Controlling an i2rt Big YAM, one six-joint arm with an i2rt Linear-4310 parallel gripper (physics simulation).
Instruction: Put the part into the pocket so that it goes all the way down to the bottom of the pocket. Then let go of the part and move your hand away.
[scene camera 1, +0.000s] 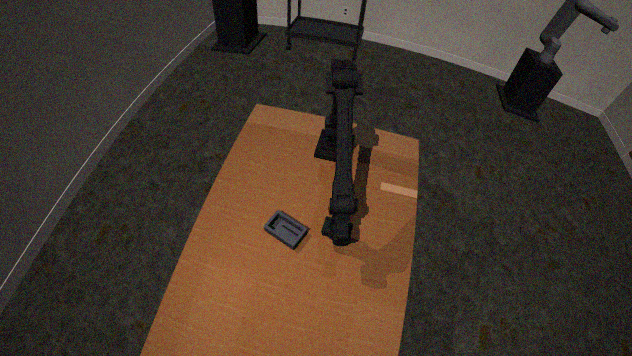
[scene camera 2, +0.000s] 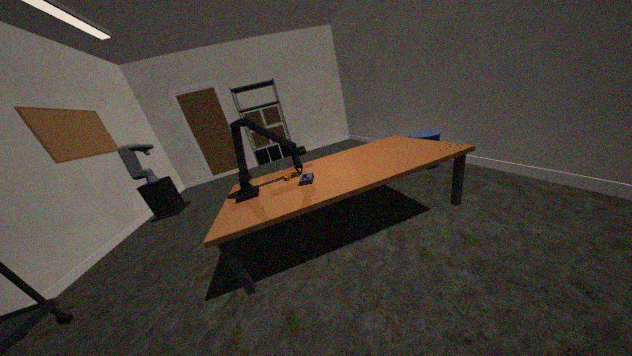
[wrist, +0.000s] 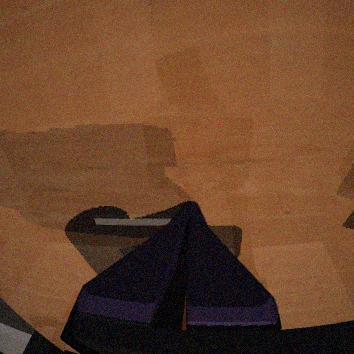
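Pixels of known places: gripper, between the fingertips: (scene camera 2: 301, 174) (wrist: 191, 210); arm's base, origin of its link: (scene camera 1: 335, 144) (scene camera 2: 247, 192).
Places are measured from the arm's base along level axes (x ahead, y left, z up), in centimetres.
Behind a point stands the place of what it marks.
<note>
The pocket block (scene camera 1: 286, 230) @[x 46.9, y -8.0, z 0.7 cm] (scene camera 2: 306, 178) @[x 45.3, y -11.5, z 0.2 cm] is a dark grey rectangular tray lying on the table, left of the hand in scene camera 1. Its recess faces up and shows a dark floor with a thin line. My gripper (scene camera 2: 300, 172) @[x 44.0, y 9.8, z -2.4 cm] (wrist: 191, 210) @[x 44.0, y 9.8, z -2.4 cm] is shut, its fingertips together with nothing between them, near the block and apart from it. In scene camera 1 the arm's wrist hides the fingers. A small bright orange patch (scene camera 2: 289, 176) @[x 33.9, y 8.4, z -0.9 cm] shows beside the fingers in scene camera 2. I cannot tell whether it is the part. The part does not show clearly in any view.
The wooden table (scene camera 1: 225, 285) @[x 73.7, y -23.3, z -2.8 cm] (scene camera 2: 370, 160) @[x 100.0, y -8.9, z -2.8 cm] carries the arm's base (scene camera 1: 326, 145) @[x 2.9, y -3.5, z 1.4 cm] (scene camera 2: 247, 193) @[x 0.7, y -5.7, z 1.0 cm] near one end. Dark shadows and reflections lie under the hand in the wrist view. A second robot on a pedestal (scene camera 1: 532, 82) (scene camera 2: 162, 197) and a wheeled cart (scene camera 1: 325, 31) stand off the table.
</note>
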